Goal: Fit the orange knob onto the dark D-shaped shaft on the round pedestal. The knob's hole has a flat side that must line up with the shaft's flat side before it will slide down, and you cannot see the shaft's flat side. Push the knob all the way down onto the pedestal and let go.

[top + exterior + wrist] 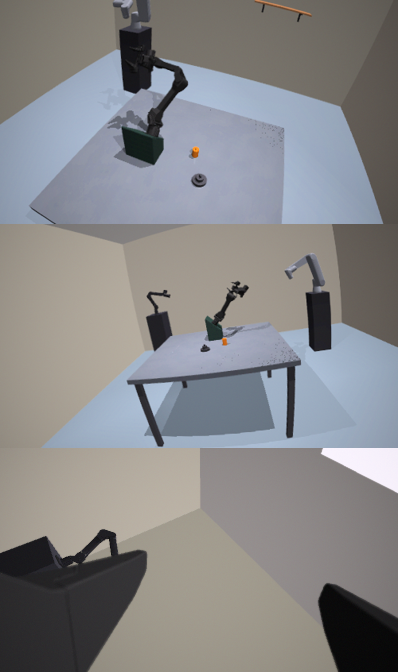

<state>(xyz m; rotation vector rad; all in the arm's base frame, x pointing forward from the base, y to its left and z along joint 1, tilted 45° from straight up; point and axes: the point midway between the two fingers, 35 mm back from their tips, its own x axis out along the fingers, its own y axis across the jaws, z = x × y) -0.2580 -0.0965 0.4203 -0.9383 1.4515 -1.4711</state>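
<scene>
The orange knob lies 540 mm ahead of my gripper tip, 90 mm to the right of it and 500 mm below it. Round my gripper tip: pedestal (640 mm ahead, 260 mm to the right, 500 mm below).
</scene>
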